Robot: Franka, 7 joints.
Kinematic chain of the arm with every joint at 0, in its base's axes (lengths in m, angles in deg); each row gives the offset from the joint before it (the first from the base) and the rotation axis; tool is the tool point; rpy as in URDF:
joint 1: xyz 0 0 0.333 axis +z
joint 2: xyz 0 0 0 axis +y
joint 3: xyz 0 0 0.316 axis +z
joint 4: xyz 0.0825 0 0 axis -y
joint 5: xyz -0.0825 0 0.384 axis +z
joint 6: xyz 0 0 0 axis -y
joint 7: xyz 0.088 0 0 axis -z
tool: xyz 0 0 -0.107 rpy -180 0 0
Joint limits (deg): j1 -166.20..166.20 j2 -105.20..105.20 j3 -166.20..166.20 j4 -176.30..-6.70 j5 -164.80..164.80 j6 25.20..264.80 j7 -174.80..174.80
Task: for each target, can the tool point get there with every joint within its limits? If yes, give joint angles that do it. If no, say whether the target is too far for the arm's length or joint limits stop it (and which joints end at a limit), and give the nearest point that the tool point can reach.
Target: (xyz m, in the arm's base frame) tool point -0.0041 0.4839 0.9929
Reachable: yes | joints -108.43 -59.02 -25.22 -35.55 -1.00 109.83 132.60
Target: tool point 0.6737 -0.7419 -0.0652
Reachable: no: too far | nearest point 0.5360 -0.5902 0.0162 | short by 0.220 m
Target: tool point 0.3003 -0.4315 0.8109
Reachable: yes | joints -119.76 6.29 57.27 -85.97 -57.33 214.74 33.17
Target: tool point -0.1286 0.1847 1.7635
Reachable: no: too far | nearest point -0.0762 0.1094 1.1805 | short by 0.590 m
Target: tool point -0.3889 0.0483 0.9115
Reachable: yes | joints 96.93 6.21 64.60 -52.87 76.01 49.52 70.41
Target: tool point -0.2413 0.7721 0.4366
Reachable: yes | joints -97.20 -55.05 -130.08 -57.45 91.57 157.82 91.02
